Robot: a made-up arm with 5 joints. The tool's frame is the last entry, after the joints.
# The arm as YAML. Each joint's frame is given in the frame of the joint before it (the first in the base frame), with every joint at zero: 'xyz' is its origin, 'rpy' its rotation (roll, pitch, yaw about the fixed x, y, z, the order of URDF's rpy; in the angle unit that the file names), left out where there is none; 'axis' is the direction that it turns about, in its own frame. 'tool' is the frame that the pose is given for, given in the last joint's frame.
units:
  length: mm
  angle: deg
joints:
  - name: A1
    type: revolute
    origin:
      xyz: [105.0, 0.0, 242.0]
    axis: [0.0, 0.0, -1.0]
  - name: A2
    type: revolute
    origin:
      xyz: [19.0, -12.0, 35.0]
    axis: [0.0, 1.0, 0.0]
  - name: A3
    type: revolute
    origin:
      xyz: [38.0, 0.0, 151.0]
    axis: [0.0, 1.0, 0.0]
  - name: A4
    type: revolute
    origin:
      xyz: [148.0, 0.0, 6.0]
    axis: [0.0, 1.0, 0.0]
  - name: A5
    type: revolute
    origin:
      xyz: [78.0, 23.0, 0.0]
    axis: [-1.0, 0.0, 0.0]
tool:
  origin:
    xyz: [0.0, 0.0, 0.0]
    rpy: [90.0, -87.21, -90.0]
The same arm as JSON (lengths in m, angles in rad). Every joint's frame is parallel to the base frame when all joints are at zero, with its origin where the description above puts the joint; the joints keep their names.
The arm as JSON. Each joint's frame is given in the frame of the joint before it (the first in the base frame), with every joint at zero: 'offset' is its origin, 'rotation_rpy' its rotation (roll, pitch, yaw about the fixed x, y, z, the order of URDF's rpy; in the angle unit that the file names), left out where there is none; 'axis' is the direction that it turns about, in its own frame. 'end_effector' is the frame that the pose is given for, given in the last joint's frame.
{"length_unit": "m", "angle_unit": "rad", "chain": [
  {"id": "A1", "offset": [0.105, 0.0, 0.242], "axis": [0.0, 0.0, -1.0]},
  {"id": "A2", "offset": [0.019, -0.012, 0.035], "axis": [0.0, 1.0, 0.0]},
  {"id": "A3", "offset": [0.038, 0.0, 0.151], "axis": [0.0, 1.0, 0.0]},
  {"id": "A4", "offset": [0.148, 0.0, 0.006], "axis": [0.0, 1.0, 0.0]},
  {"id": "A5", "offset": [0.078, 0.023, 0.0], "axis": [-1.0, 0.0, 0.0]}
], "end_effector": {"offset": [0.0, 0.0, 0.0], "rotation_rpy": [1.5708, -1.5221, -1.5708]}}

